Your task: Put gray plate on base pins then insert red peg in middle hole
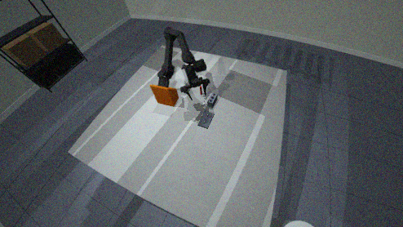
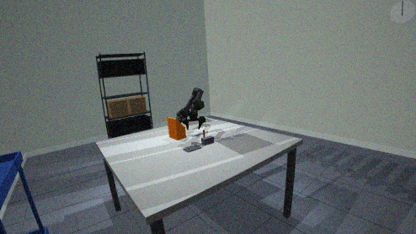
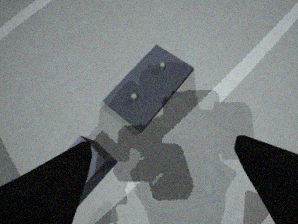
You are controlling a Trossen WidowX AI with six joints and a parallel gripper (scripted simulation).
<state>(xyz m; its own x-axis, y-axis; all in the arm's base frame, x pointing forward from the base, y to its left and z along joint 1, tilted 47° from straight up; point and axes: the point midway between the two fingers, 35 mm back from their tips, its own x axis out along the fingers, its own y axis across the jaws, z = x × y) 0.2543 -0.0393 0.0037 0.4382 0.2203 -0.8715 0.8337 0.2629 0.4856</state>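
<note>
Now: gripper tip 8 cm to the right of the gray plate, 8 cm above it and 7 cm short of it. From my gripper tip the other things lie so: base (11 cm below, 8 cm to the right, 6 cm ahead); red peg (14 cm to the left, 8 cm below, 2 cm behind).
</note>
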